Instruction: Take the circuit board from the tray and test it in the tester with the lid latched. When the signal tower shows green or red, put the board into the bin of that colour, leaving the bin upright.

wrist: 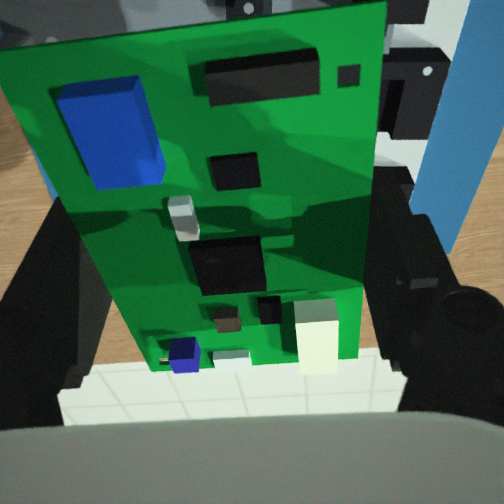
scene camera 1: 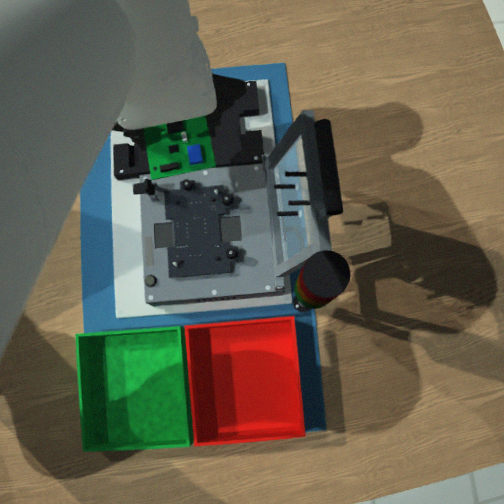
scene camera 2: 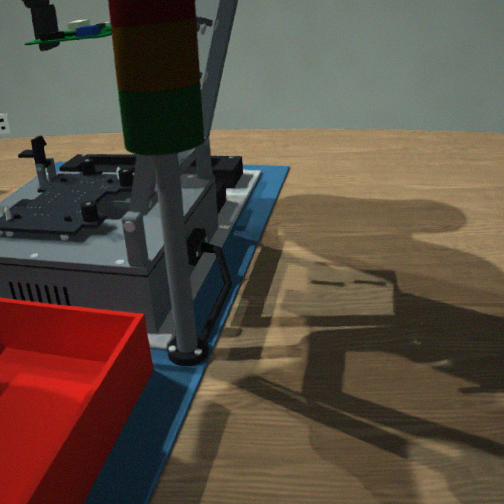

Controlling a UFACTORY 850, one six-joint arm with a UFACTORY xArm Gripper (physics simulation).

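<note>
The green circuit board with a blue block on it is held in the air above the black tray, level, high in the second scene view. In the wrist view the board sits between my black fingers; my gripper is shut on its two long edges. The tester has its dark nest bare and its lid standing open on the right. The signal tower shows no lit band. The green bin and the red bin stand upright.
Four posts stick up around the nest. A latch lever stands at the tester's left edge. A black cable runs down the tester's side by the tower pole. Everything stands on a blue mat on a wooden table.
</note>
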